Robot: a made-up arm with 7 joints. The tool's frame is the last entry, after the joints.
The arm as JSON. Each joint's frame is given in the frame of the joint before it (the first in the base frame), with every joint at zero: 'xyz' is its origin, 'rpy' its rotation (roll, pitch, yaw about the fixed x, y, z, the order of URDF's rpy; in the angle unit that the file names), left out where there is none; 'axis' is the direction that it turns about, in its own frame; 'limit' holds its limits. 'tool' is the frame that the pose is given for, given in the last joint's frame.
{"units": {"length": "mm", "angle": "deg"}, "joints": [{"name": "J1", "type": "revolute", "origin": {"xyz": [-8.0, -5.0, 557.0]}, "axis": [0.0, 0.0, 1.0], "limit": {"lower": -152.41, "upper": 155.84}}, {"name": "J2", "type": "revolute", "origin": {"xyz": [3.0, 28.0, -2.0]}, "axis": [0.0, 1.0, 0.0], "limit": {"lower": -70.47, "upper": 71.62}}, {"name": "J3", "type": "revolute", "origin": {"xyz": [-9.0, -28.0, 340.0]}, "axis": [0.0, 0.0, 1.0], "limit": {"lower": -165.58, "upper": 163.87}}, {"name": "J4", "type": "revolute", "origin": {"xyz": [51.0, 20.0, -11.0]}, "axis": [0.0, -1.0, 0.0], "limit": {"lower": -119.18, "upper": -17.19}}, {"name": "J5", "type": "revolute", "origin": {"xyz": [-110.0, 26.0, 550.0]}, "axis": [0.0, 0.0, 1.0], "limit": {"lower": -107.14, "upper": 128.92}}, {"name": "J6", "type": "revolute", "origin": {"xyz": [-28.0, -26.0, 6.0]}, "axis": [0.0, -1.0, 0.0], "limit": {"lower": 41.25, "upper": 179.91}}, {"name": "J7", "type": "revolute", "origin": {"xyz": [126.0, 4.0, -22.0]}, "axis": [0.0, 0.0, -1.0], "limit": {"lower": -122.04, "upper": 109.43}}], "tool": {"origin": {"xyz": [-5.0, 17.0, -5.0], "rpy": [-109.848, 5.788, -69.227]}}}
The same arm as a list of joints. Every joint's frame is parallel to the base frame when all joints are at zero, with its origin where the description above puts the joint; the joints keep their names.
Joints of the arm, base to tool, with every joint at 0 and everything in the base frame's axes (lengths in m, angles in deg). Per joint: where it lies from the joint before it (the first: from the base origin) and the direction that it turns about. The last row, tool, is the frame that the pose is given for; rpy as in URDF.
J1: axis 0 0 1 offset -0.008 -0.005 0.557
J2: axis 0 1 0 offset 0.003 0.028 -0.002
J3: axis 0 0 1 offset -0.009 -0.028 0.34
J4: axis 0 -1 0 offset 0.051 0.02 -0.011
J5: axis 0 0 1 offset -0.11 0.026 0.55
J6: axis 0 -1 0 offset -0.028 -0.026 0.006
J7: axis 0 0 -1 offset 0.126 0.004 -0.022
tool: offset -0.005 0.017 -0.005 rpy -109.85 5.79 -69.23
Joint limits (deg, base to tool): -152.41..155.84 -70.47..71.62 -165.58..163.87 -119.18..-17.19 -107.14..128.92 41.25..179.91 -122.04..109.43

